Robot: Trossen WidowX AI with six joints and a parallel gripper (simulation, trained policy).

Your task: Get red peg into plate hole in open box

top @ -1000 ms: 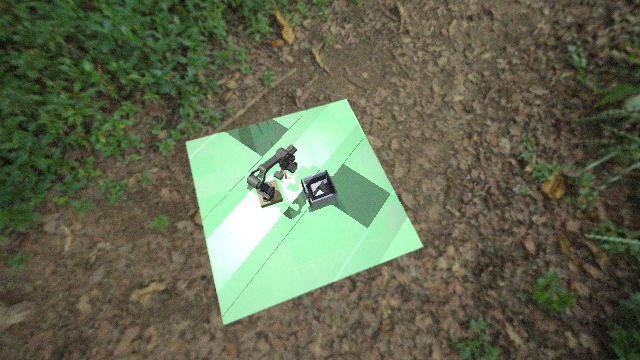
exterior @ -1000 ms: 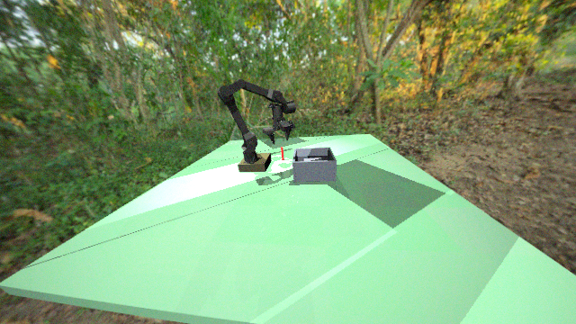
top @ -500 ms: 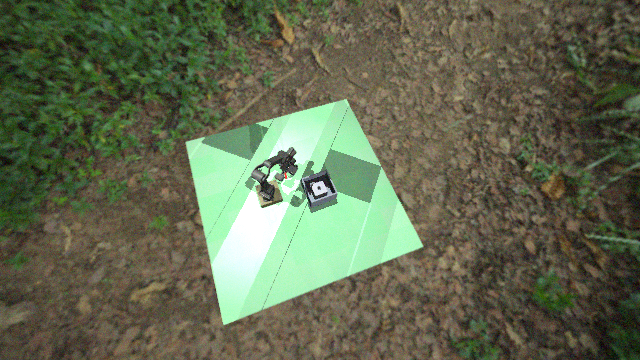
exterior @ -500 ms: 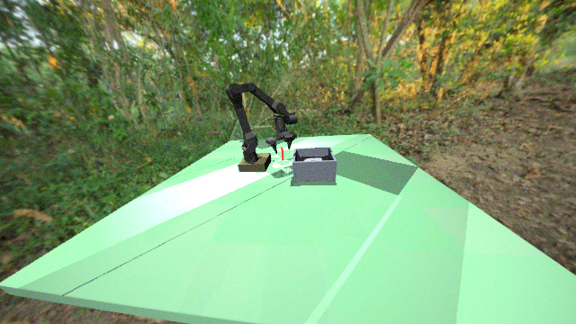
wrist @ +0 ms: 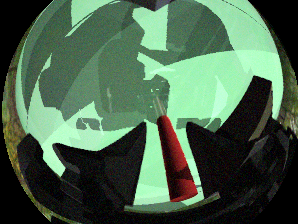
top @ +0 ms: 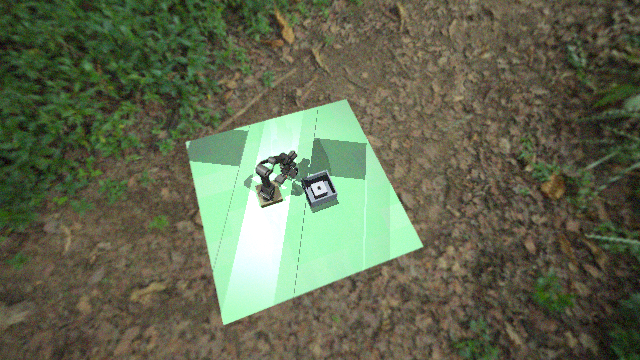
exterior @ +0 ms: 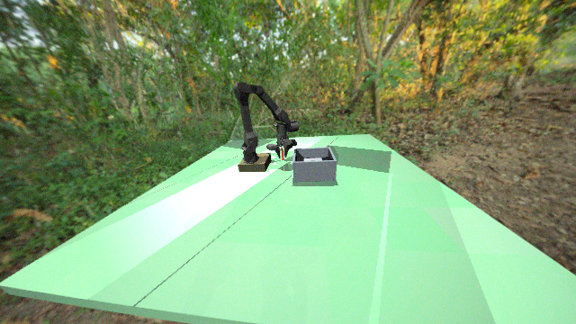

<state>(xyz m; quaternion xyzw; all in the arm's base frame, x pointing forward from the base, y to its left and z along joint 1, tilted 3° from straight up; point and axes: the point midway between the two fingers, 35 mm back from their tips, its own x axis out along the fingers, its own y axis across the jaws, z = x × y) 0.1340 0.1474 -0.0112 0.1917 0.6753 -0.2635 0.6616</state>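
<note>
The pale plate lies 220 mm ahead of my gripper tip, 130 mm to the right of it and 40 mm above it. From my gripper tip the other things lie so: grey box (220 mm ahead, 130 mm to the right, 20 mm above); then red peg (30 mm above).
</note>
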